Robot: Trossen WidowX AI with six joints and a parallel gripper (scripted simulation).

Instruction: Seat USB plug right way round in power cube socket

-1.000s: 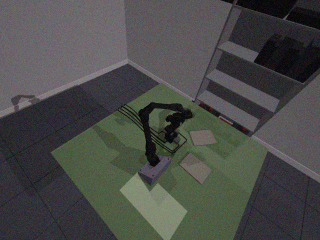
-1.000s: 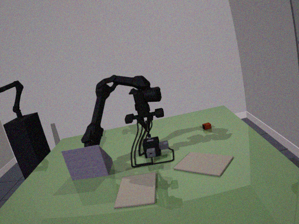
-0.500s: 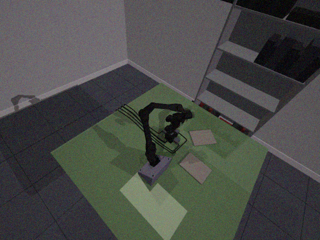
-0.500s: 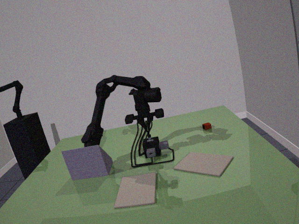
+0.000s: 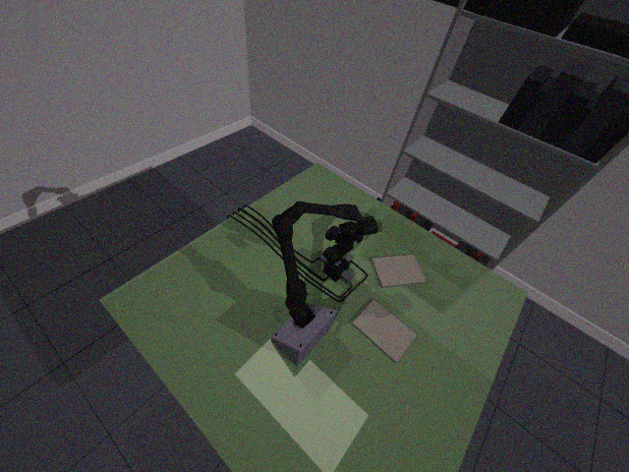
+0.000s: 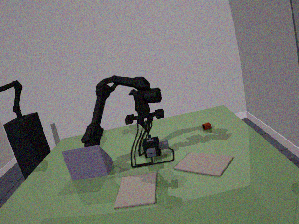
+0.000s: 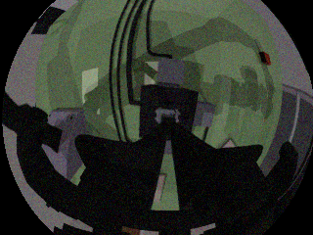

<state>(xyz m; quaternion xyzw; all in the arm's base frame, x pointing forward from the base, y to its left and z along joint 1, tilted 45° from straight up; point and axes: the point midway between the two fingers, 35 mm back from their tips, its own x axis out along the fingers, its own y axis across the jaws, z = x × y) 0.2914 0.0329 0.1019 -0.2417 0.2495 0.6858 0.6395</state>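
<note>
Now: gripper tip 20 mm above the USB plug.
</note>
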